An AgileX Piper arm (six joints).
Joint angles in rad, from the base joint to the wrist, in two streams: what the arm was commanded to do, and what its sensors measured. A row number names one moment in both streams.
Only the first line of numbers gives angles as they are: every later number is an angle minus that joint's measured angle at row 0.
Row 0, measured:
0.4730 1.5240 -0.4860 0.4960 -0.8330 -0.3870
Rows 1 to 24, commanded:
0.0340 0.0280 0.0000 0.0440 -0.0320 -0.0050
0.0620 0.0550 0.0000 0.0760 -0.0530 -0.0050
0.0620 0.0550 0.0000 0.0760 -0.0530 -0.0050
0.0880 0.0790 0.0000 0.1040 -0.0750 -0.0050
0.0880 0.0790 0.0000 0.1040 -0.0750 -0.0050
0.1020 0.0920 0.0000 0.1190 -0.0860 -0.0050
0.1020 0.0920 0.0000 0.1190 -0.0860 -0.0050
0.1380 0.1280 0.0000 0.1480 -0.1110 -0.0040
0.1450 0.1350 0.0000 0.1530 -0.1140 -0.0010
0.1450 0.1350 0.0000 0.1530 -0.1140 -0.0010
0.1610 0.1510 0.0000 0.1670 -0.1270 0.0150
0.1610 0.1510 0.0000 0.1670 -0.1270 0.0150
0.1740 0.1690 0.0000 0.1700 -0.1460 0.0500
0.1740 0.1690 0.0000 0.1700 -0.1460 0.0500
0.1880 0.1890 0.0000 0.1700 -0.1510 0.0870
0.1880 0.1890 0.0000 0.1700 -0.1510 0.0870
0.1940 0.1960 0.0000 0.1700 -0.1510 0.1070
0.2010 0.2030 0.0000 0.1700 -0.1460 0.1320
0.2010 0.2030 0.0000 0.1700 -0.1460 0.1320
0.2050 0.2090 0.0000 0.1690 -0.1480 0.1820
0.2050 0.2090 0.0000 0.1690 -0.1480 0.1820
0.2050 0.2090 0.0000 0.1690 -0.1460 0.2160
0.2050 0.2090 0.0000 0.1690 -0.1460 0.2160
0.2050 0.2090 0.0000 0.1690 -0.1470 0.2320
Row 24, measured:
0.2040 0.2090 0.0000 0.1670 -0.1320 0.1940
